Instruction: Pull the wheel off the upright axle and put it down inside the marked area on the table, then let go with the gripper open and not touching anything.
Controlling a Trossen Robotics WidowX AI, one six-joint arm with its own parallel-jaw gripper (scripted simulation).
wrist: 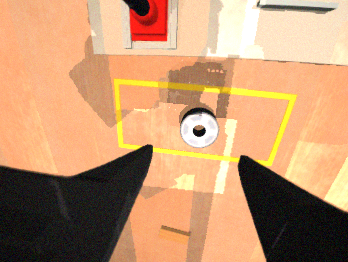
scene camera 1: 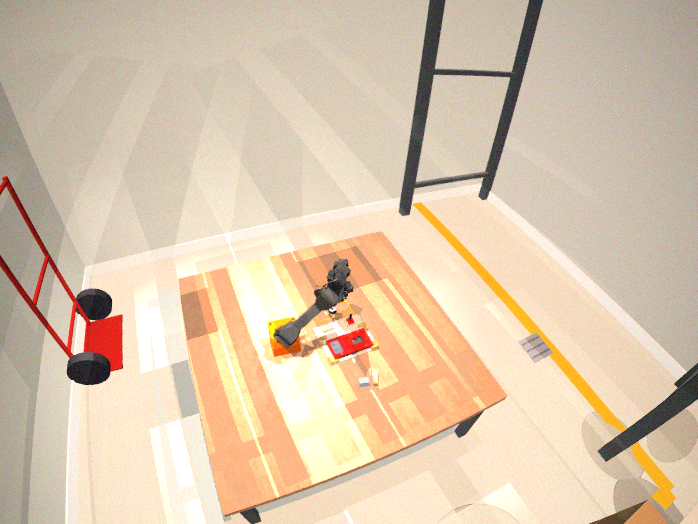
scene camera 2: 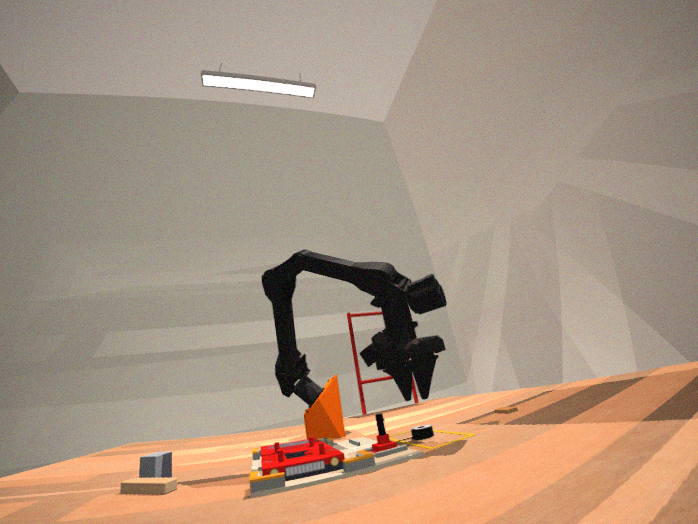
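My gripper is open and holds nothing, and the wrist view shows it as well. There is a red toy car body here. There is a wheel, too.
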